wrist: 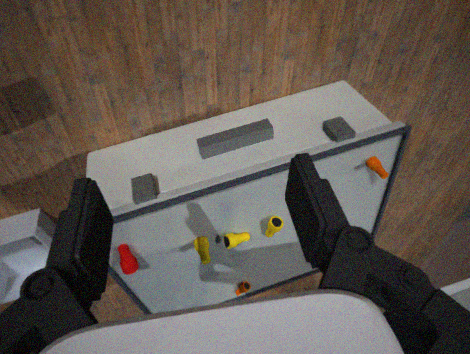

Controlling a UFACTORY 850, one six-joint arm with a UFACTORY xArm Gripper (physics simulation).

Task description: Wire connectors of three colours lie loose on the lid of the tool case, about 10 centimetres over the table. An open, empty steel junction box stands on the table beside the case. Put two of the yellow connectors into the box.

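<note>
Three yellow connectors (202, 251) (237, 240) (274, 226) lie apart on the pale lid (235, 200) of the tool case, left of and around its middle. The left one is partly in shadow. My gripper (198, 186) is open and empty, above the lid, with its fingers wide apart. The yellow connectors show between the two fingers, nearer the right one. The steel junction box (20, 231) is at the left edge, cut off by the frame and partly hidden by the left finger. Little of its inside shows.
A red connector (128, 259) lies near the lid's left edge. One orange connector (376, 167) lies near the right edge, another orange connector (243, 288) near the bottom edge. The case's pale side has a grey handle (235, 138) and two grey latches (144, 188) (338, 129).
</note>
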